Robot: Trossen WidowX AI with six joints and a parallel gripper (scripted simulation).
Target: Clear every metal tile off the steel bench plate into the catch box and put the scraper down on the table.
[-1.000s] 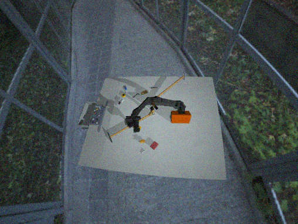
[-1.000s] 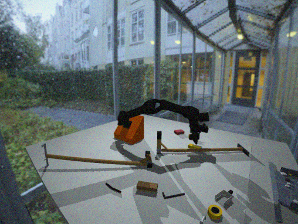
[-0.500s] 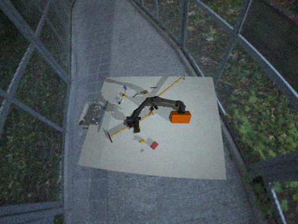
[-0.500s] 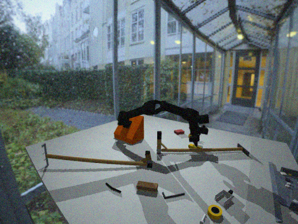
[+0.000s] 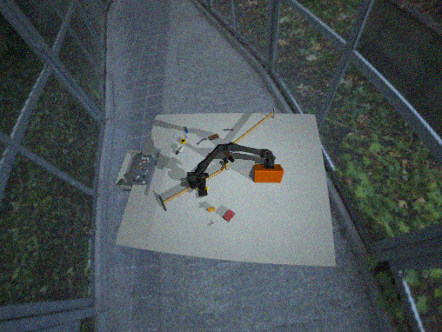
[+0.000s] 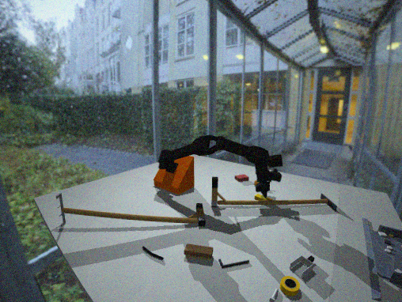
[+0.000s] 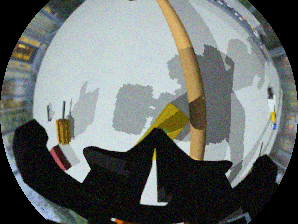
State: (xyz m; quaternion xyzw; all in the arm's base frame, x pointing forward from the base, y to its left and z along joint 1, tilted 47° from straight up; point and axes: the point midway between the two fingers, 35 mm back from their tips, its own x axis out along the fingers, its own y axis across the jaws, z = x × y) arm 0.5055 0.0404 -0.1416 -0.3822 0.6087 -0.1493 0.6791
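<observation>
The long scraper is 50 mm ahead of my gripper tip, 40 mm above it and 30 mm to the right of it. Round my gripper tip: yellow block 10 mm below, 10 mm behind; then red block 220 mm behind, 200 mm to the left, 10 mm below; then metal bracket 360 mm to the right, 250 mm ahead, 10 mm below.
</observation>
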